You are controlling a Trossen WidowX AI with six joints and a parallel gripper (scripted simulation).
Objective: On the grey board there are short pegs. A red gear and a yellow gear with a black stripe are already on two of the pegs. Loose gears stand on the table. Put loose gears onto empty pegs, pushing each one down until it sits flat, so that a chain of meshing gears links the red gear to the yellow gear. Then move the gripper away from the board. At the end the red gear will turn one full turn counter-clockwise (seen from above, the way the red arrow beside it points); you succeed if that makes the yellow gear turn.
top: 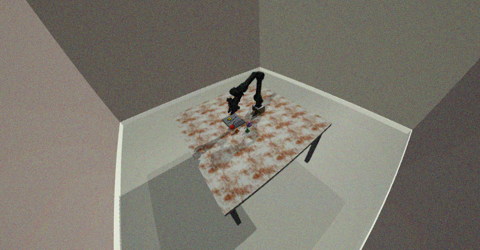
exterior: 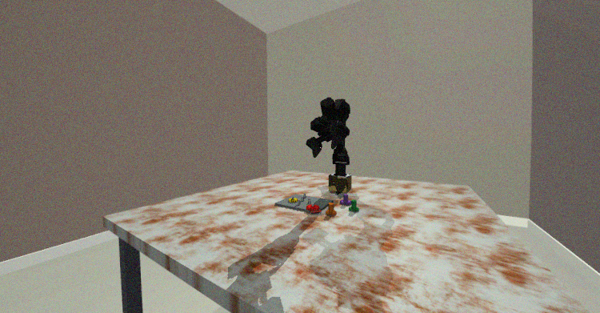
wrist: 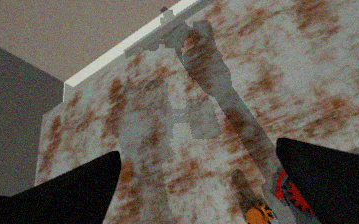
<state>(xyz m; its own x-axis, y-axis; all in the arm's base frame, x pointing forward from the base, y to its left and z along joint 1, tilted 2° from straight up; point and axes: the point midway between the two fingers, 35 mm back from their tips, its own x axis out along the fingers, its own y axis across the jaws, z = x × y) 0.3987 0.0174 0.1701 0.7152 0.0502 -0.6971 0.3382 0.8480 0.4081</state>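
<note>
Now: gripper tip 220 mm above the orange gear, 40 mm past it and 20 mm to the right of it. The rest, counted from my gripper tip: green gear (220 mm below, 110 mm behind, 100 mm to the left); red arrow (230 mm below, 30 mm to the right, 20 mm behind); red gear (220 mm below, 60 mm to the right, 40 mm behind).
</note>
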